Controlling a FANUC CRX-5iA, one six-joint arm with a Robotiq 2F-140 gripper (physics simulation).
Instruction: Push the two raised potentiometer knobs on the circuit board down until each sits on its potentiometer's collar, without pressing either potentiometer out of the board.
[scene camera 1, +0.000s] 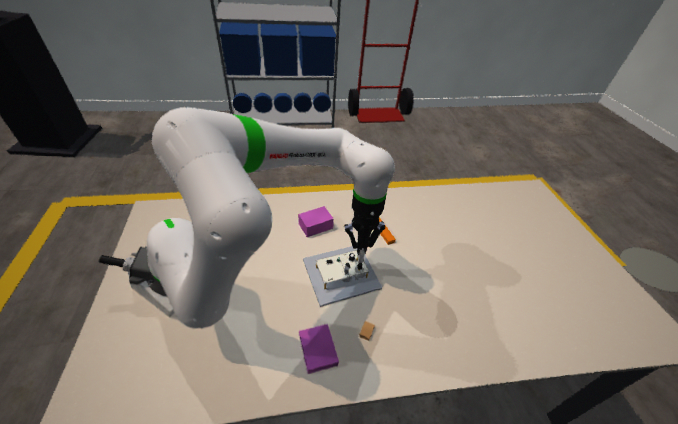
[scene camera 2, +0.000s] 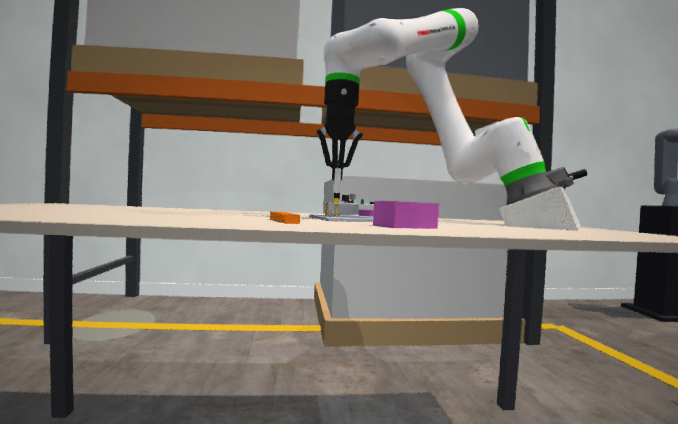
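Where they show: gripper, between the fingertips: (scene camera 1: 360, 259) (scene camera 2: 336, 192); arm's base, origin of its link: (scene camera 2: 533, 198).
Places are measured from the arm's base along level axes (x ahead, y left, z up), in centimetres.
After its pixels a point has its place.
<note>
The cream circuit board (scene camera 1: 334, 274) {x 49.2, y 3.3, z -3.7 cm} stands on short brass posts over a grey mat (scene camera 1: 350, 293) {x 54.6, y -1.4, z -7.4 cm}. A small black knob (scene camera 1: 359, 266) {x 57.3, y 4.9, z -1.3 cm} (scene camera 2: 336, 195) {x 57.6, y 6.3, z -1.7 cm} is at the board's right side, above a yellow part in the scene camera 2 view. Another small dark knob-like part (scene camera 1: 347, 266) {x 53.3, y 4.4, z -0.8 cm} stands to its left. My gripper (scene camera 1: 360, 262) {x 57.7, y 7.7, z -1.1 cm} (scene camera 2: 337, 190) {x 57.7, y 7.7, z -1.1 cm} is shut and empty, pointing straight down, with its fingertips directly over the black knob, touching it or very close. The gap between knob and collar is too small to make out for either knob.
A purple block (scene camera 1: 315, 221) {x 42.1, y 26.8, z -2.9 cm} (scene camera 2: 405, 214) {x 43.0, y 34.4, z -5.4 cm} lies behind the mat and another purple block (scene camera 1: 319, 349) {x 44.9, y -21.0, z -5.8 cm} in front. An orange block (scene camera 1: 387, 234) {x 69.8, y 24.6, z -6.4 cm} (scene camera 2: 284, 217) {x 67.1, y 35.1, z -7.0 cm} lies behind the gripper. A small tan block (scene camera 1: 367, 330) {x 59.1, y -14.6, z -6.6 cm} lies in front of the mat. A dark round part (scene camera 1: 352, 256) {x 55.2, y 9.5, z -1.7 cm} is near the fingers.
</note>
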